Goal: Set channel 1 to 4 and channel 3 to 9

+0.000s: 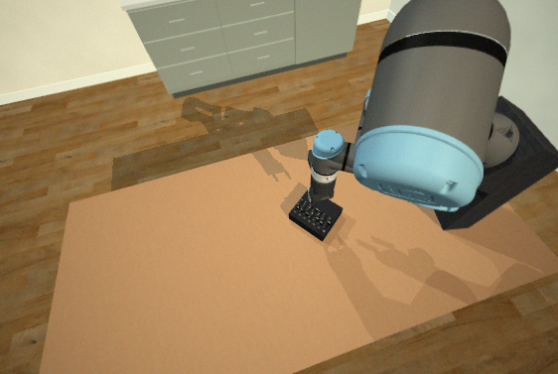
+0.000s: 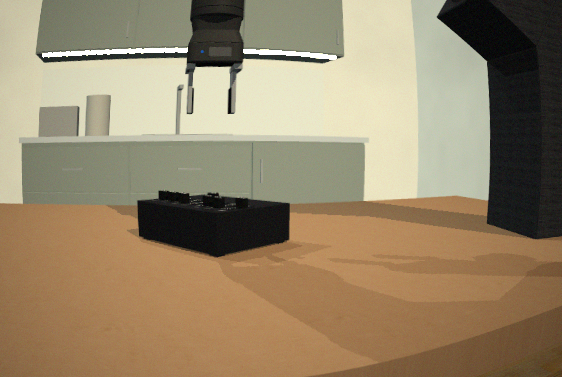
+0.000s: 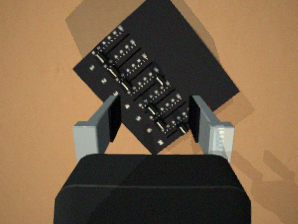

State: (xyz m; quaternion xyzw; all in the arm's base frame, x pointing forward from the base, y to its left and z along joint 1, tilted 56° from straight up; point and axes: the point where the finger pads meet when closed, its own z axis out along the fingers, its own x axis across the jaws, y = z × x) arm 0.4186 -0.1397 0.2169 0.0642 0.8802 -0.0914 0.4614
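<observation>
Right now my hand is 50 mm short of the channel 1 cap, 50 mm to the left of it and 130 mm above it. The rest, counted from my hand: channel 5 cap 20 mm ahead, 30 mm to the left, 130 mm below; then channel 3 cap 40 mm ahead, 10 mm to the right, 130 mm below; then channel 4 cap 10 mm behind, 130 mm below.
</observation>
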